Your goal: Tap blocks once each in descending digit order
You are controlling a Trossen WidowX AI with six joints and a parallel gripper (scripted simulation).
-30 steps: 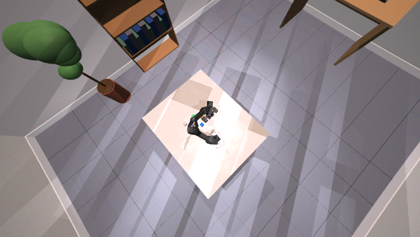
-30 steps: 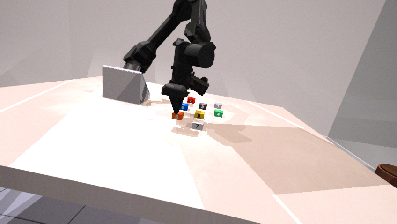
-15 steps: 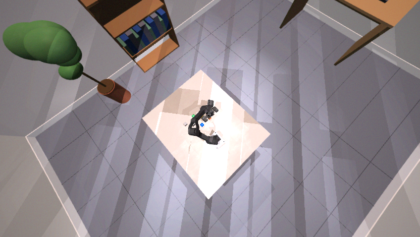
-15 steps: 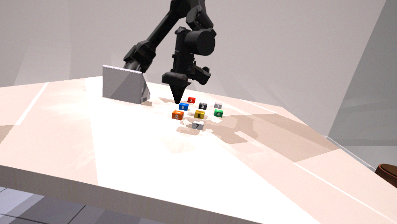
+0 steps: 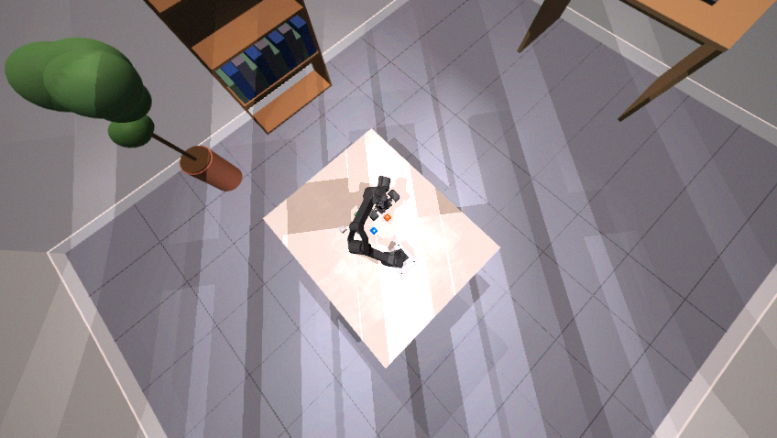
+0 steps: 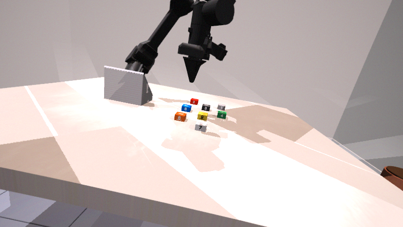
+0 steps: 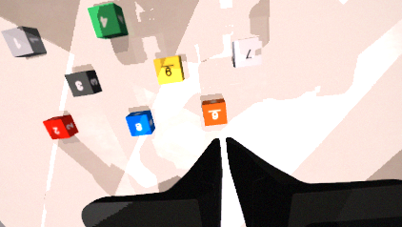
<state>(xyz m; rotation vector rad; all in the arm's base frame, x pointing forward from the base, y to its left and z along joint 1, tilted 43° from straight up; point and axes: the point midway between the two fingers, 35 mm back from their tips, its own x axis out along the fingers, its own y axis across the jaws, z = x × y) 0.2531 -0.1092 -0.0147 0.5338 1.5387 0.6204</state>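
The green 4 block is 11 cm ahead of my gripper tip, 12 cm to the left of it and 12 cm below it. Round my gripper tip: orange block (2 cm behind, 12 cm below); then yellow 9 block (4 cm ahead, 6 cm to the left, 12 cm below); then white 7 block (6 cm ahead, 4 cm to the right, 12 cm below).
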